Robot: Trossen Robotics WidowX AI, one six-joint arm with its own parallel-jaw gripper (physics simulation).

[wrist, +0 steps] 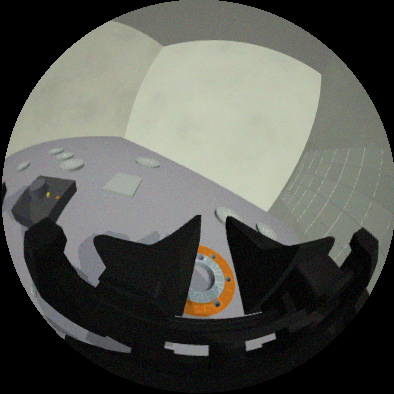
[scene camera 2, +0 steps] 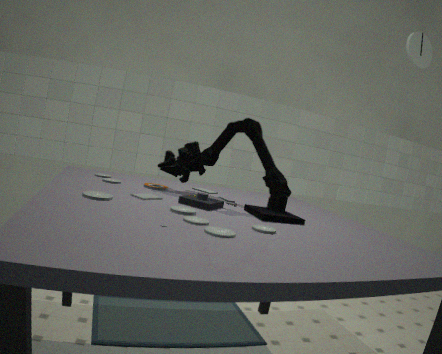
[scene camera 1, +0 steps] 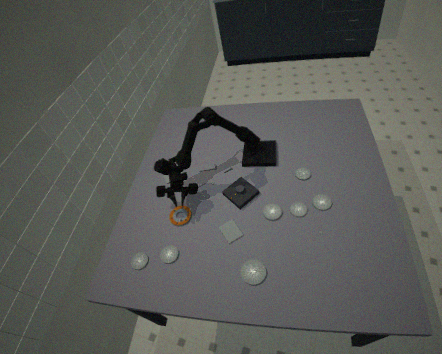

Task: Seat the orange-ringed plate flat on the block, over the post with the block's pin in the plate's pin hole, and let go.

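Seen in the pictures: gripper, between the fingertips: [wrist: 213,219] [scene camera 2: 159,167] [scene camera 1: 179,206]; arm's base, origin of its link: [scene camera 2: 276,210] [scene camera 1: 252,148].
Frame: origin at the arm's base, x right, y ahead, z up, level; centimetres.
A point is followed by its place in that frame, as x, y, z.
Note:
The orange-ringed plate [scene camera 1: 172,218] @[38.7, 41.1, -0.8] [scene camera 2: 150,185] @[34.6, 41.6, -1.0] [wrist: 228,292] @[39.7, 38.2, -0.8] lies flat on the table, with a grey inner ring and small holes around it. My gripper [scene camera 1: 178,205] @[32.7, 39.5, 7.5] [scene camera 2: 161,165] @[32.7, 39.5, 7.5] [wrist: 213,219] @[32.7, 39.5, 7.5] is partly open and empty, its fingers pointing down above the plate. In the wrist view the left finger hides the plate's left part, and the plate shows through the gap. The dark square block [scene camera 1: 241,199] @[6.2, 33.1, 0.5] [scene camera 2: 200,204] @[0.6, 31.0, -0.5] [wrist: 61,186] @[7.9, 33.6, 0.5] stands apart from the plate, its round post [scene camera 1: 240,188] @[6.4, 28.2, 2.4] [scene camera 2: 202,196] @[4.9, 29.0, 1.7] [wrist: 38,186] @[8.3, 28.7, 2.4] bare. Small yellow and orange spots show beside the post; which is the pin is unclear.
A pale square tile [scene camera 1: 231,231] @[10.8, 48.3, -1.4] [scene camera 2: 146,196] @[9.7, 48.3, -1.4] [wrist: 122,184] @[12.0, 46.9, -1.4] lies between plate and block, nearer the front. Several white discs are spread about, including a large disc [scene camera 1: 253,272] @[1.8, 66.7, -1.1] [scene camera 2: 97,195] @[-0.1, 66.6, -1.0]. The arm's base [scene camera 1: 265,159] @[-6.3, 9.3, 0.4] [scene camera 2: 274,215] @[-11.7, 8.2, 0.5] stands behind the block.

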